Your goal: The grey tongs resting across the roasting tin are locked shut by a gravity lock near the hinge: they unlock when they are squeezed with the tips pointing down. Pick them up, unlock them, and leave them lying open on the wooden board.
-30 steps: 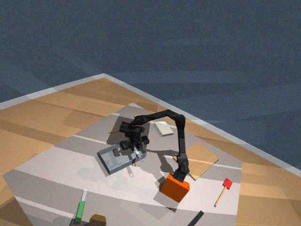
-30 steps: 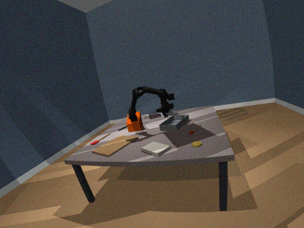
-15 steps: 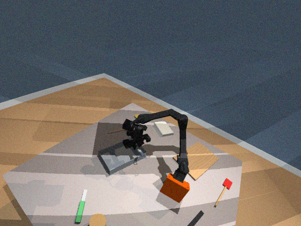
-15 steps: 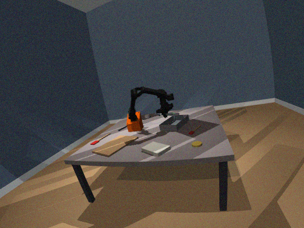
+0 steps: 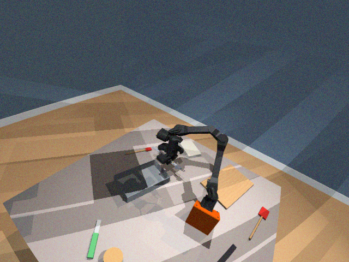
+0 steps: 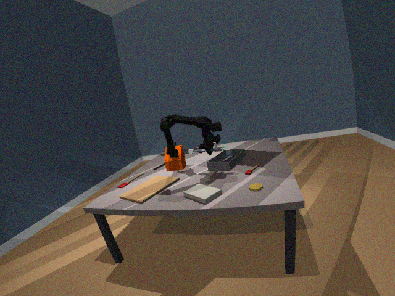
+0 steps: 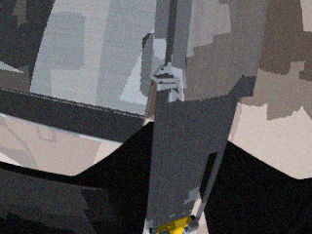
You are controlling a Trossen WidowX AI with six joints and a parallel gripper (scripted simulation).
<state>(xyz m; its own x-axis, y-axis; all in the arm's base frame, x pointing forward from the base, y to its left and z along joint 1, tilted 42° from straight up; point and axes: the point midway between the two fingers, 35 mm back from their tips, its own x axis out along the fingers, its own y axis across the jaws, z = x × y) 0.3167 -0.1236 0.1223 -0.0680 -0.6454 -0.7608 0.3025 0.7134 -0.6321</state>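
The yellow lock piece is 40 mm above my gripper tip, 20 mm behind it and 10 mm to the left of it. The rest, counted from my gripper tip: green-handled tool 540 mm to the left, 110 mm below, 90 mm ahead; then wooden board 420 mm behind, 190 mm to the right, 110 mm below; then roasting tin 130 mm to the left, 100 mm ahead, 90 mm below.
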